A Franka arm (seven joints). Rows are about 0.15 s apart.
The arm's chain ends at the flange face. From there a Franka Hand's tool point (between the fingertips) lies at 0.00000 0.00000 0.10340 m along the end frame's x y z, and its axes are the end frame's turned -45 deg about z.
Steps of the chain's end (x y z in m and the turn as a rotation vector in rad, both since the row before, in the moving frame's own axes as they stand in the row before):
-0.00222 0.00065 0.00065 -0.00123 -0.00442 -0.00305
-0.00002 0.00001 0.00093 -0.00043 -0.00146 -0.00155
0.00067 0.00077 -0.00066 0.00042 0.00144 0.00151
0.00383 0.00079 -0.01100 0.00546 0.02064 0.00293
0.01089 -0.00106 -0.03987 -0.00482 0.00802 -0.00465
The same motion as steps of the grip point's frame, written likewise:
-0.00244 -0.00134 0.00065 0.00226 -0.00400 -0.00305
-0.00016 -0.00008 0.00093 0.00073 -0.00134 -0.00155
0.00007 0.00109 -0.00066 -0.00072 0.00132 0.00151
0.00406 0.00438 -0.01102 -0.01073 0.01846 0.00293
0.00869 0.00789 -0.03987 -0.00908 0.00226 -0.00465

